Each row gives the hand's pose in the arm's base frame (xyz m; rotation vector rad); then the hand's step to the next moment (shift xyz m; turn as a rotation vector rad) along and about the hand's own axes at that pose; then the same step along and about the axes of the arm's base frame.
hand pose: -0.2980 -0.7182 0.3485 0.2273 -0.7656 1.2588
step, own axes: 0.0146 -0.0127 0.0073 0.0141 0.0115 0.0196
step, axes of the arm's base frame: 0.0102 0.0031 0.0177 -0.0168 0.0038 0.0205
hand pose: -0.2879 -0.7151 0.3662 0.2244 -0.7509 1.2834
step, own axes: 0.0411 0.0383 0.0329 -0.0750 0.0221 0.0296
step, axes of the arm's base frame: -0.0442 0.0256 0.0404 -0.0382 -0.0682 -0.0297
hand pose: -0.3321 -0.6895 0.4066 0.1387 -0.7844 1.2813
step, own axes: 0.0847 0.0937 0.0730 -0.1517 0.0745 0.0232
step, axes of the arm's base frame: -0.1102 0.0606 0.0739 -0.0874 -0.1100 -0.0967
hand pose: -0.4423 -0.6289 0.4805 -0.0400 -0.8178 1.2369
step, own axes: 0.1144 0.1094 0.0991 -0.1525 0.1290 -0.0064
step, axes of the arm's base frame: -0.1358 0.0976 0.0832 -0.1152 -0.0792 -0.1428
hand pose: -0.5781 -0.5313 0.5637 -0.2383 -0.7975 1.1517
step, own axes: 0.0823 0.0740 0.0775 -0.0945 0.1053 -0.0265
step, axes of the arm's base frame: -0.0911 0.0863 0.0501 -0.0746 -0.0335 -0.1185
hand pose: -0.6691 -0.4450 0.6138 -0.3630 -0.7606 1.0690
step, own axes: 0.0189 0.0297 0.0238 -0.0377 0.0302 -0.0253
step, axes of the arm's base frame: -0.0313 0.0282 0.0057 -0.0116 -0.0175 -0.0503
